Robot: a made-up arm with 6 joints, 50 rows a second.
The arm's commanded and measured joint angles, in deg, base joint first. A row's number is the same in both.
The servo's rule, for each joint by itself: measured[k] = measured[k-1] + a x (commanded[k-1-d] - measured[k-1]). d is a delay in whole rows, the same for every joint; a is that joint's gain. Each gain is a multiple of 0.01, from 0.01 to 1. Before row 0 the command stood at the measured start. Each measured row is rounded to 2 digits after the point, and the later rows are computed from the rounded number. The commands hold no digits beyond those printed.
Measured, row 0:
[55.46 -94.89 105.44 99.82 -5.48 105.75]
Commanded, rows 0 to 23:
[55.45 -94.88 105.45 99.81 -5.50 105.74]
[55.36 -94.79 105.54 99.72 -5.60 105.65]
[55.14 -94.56 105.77 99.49 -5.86 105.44]
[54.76 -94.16 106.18 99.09 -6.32 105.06]
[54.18 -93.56 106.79 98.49 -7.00 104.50]
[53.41 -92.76 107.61 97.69 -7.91 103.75]
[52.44 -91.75 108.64 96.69 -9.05 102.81]
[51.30 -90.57 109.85 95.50 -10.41 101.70]
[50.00 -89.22 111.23 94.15 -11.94 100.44]
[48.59 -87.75 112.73 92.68 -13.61 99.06]
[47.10 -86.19 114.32 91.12 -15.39 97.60]
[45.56 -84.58 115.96 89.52 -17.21 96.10]
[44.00 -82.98 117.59 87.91 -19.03 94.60]
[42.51 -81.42 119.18 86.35 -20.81 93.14]
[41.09 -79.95 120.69 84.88 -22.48 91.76]
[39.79 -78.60 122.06 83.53 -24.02 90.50]
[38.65 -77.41 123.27 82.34 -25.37 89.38]
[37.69 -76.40 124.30 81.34 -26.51 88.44]
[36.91 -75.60 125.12 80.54 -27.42 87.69]
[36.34 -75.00 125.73 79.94 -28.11 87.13]
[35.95 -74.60 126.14 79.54 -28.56 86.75]
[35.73 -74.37 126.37 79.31 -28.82 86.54]
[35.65 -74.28 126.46 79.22 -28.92 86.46]
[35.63 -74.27 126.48 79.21 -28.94 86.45]
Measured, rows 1 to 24:
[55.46 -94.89 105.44 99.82 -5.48 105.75]
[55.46 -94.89 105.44 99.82 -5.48 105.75]
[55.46 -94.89 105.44 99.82 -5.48 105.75]
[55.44 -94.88 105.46 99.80 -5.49 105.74]
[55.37 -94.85 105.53 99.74 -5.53 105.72]
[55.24 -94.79 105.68 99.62 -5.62 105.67]
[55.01 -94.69 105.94 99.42 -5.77 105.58]
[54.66 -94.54 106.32 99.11 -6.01 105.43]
[54.17 -94.32 106.85 98.67 -6.34 105.22]
[53.54 -94.02 107.54 98.10 -6.79 104.94]
[52.76 -93.64 108.39 97.39 -7.36 104.58]
[51.84 -93.17 109.39 96.54 -8.05 104.14]
[50.80 -92.61 110.52 95.56 -8.86 103.62]
[49.65 -91.97 111.77 94.47 -9.78 103.02]
[48.41 -91.25 113.11 93.29 -10.80 102.35]
[47.11 -90.46 114.51 92.04 -11.90 101.61]
[45.79 -89.62 115.93 90.75 -13.06 100.82]
[44.47 -88.74 117.34 89.45 -14.27 99.99]
[43.19 -87.83 118.70 88.17 -15.49 99.14]
[41.98 -86.92 119.99 86.94 -16.70 98.28]
[40.86 -86.01 121.17 85.79 -17.88 97.43]
[39.87 -85.13 122.22 84.74 -19.01 96.61]
[39.01 -84.29 123.12 83.80 -20.06 95.82]
[38.29 -83.50 123.87 82.99 -21.02 95.08]
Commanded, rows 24 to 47:
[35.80 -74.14 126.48 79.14 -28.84 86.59]
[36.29 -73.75 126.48 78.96 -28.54 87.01]
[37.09 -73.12 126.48 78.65 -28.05 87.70]
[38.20 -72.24 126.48 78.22 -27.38 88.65]
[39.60 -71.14 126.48 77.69 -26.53 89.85]
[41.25 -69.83 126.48 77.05 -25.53 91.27]
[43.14 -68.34 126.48 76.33 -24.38 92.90]
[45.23 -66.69 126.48 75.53 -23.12 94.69]
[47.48 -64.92 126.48 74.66 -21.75 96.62]
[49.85 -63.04 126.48 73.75 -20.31 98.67]
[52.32 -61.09 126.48 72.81 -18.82 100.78]
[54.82 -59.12 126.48 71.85 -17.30 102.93]
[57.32 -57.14 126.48 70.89 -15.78 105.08]
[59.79 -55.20 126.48 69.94 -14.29 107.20]
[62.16 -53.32 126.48 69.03 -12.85 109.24]
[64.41 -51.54 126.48 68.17 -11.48 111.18]
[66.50 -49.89 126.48 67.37 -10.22 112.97]
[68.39 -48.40 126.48 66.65 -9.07 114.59]
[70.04 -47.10 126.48 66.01 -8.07 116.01]
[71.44 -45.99 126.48 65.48 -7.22 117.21]
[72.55 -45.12 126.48 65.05 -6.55 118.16]
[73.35 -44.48 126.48 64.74 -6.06 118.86]
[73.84 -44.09 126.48 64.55 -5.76 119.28]
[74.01 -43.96 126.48 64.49 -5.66 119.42]
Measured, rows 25 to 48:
[37.71 -82.76 124.47 82.31 -21.89 94.39]
[37.25 -82.08 124.93 81.75 -22.67 93.75]
[36.93 -81.44 125.29 81.28 -23.35 93.18]
[36.79 -80.82 125.56 80.86 -23.92 92.69]
[36.86 -80.20 125.77 80.46 -24.37 92.29]
[37.15 -79.56 125.93 80.06 -24.70 92.00]
[37.69 -78.89 126.06 79.63 -24.90 91.83]
[38.47 -78.17 126.16 79.17 -24.97 91.79]
[39.50 -77.38 126.23 78.66 -24.91 91.88]
[40.76 -76.52 126.29 78.10 -24.71 92.10]
[42.24 -75.59 126.33 77.48 -24.38 92.46]
[43.91 -74.59 126.36 76.81 -23.93 92.96]
[45.76 -73.51 126.39 76.09 -23.37 93.59]
[47.75 -72.36 126.41 75.33 -22.70 94.34]
[49.86 -71.14 126.43 74.53 -21.94 95.20]
[52.04 -69.86 126.44 73.70 -21.10 96.16]
[54.27 -68.54 126.45 72.86 -20.19 97.21]
[56.50 -67.18 126.46 72.02 -19.23 98.33]
[58.70 -65.80 126.46 71.18 -18.24 99.50]
[60.83 -64.41 126.46 70.36 -17.23 100.71]
[62.86 -63.03 126.46 69.58 -16.22 101.93]
[64.75 -61.67 126.46 68.84 -15.23 103.15]
[66.47 -60.35 126.46 68.16 -14.28 104.35]
[67.98 -59.08 126.46 67.54 -13.38 105.51]

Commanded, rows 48 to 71:
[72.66 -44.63 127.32 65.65 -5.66 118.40]
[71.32 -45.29 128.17 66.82 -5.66 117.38]
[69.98 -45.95 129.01 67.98 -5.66 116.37]
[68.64 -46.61 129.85 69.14 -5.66 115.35]
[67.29 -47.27 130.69 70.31 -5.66 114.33]
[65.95 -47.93 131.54 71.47 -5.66 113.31]
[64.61 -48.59 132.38 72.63 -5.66 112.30]
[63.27 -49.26 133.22 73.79 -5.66 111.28]
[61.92 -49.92 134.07 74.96 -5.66 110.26]
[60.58 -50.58 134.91 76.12 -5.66 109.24]
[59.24 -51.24 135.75 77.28 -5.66 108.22]
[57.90 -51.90 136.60 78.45 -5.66 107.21]
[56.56 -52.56 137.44 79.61 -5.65 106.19]
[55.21 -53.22 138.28 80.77 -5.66 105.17]
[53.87 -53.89 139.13 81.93 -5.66 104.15]
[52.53 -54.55 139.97 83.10 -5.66 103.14]
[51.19 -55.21 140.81 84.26 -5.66 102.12]
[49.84 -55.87 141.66 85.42 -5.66 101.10]
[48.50 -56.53 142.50 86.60 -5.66 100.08]
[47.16 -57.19 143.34 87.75 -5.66 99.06]
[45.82 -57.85 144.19 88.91 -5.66 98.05]
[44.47 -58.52 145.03 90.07 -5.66 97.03]
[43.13 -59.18 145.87 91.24 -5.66 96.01]
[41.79 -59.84 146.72 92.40 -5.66 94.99]
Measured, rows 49 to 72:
[69.27 -57.88 126.46 67.00 -12.54 106.61]
[70.31 -56.77 126.46 66.55 -11.78 107.63]
[70.83 -55.80 126.66 66.39 -11.11 108.49]
[70.94 -54.96 127.01 66.47 -10.51 109.20]
[70.73 -54.24 127.47 66.74 -9.98 109.77]
[70.27 -53.63 128.02 67.17 -9.50 110.22]
[69.61 -53.12 128.63 67.74 -9.08 110.55]
[68.80 -52.70 129.30 68.41 -8.70 110.77]
[67.88 -52.37 130.01 69.17 -8.37 110.89]
[66.87 -52.12 130.75 70.00 -8.07 110.92]
[65.78 -51.94 131.51 70.89 -7.80 110.87]
[64.64 -51.83 132.29 71.83 -7.56 110.74]
[63.45 -51.78 133.09 72.81 -7.35 110.54]
[62.23 -51.79 133.90 73.83 -7.16 110.27]
[60.98 -51.85 134.71 74.87 -6.99 109.94]
[59.71 -51.96 135.53 75.93 -6.84 109.56]
[58.43 -52.11 136.36 77.01 -6.71 109.13]
[57.13 -52.31 137.19 78.11 -6.59 108.65]
[55.82 -52.54 138.02 79.22 -6.49 108.13]
[54.50 -52.81 138.86 80.34 -6.40 107.57]
[53.18 -53.11 139.70 81.47 -6.32 106.97]
[51.86 -53.44 140.54 82.60 -6.25 106.34]
[50.53 -53.79 141.38 83.74 -6.19 105.68]
[49.20 -54.17 142.22 84.88 -6.13 104.99]

